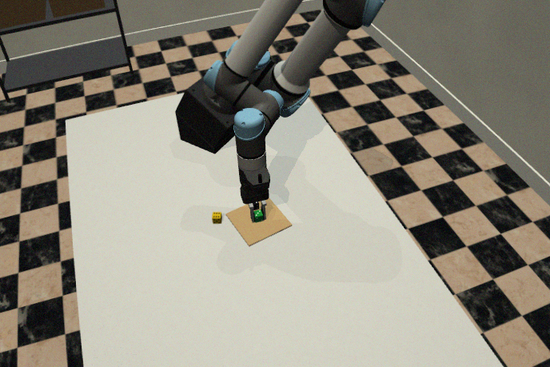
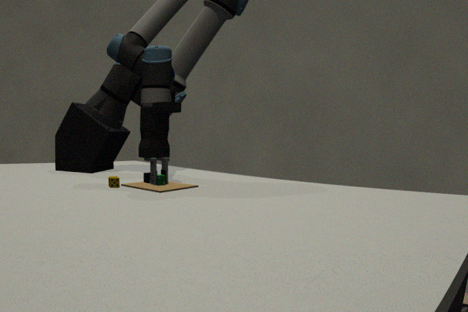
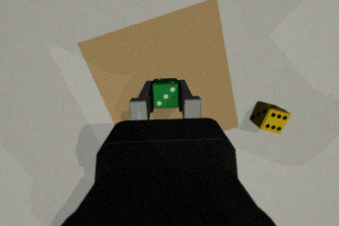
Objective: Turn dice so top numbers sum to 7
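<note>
My gripper is now 10 mm above the green die. The rest, counted from my hand: yellow die (30 mm behind, 120 mm to the right, 10 mm below); then black die (50 mm behind, 10 mm below); then tan mat (20 mm below).
</note>
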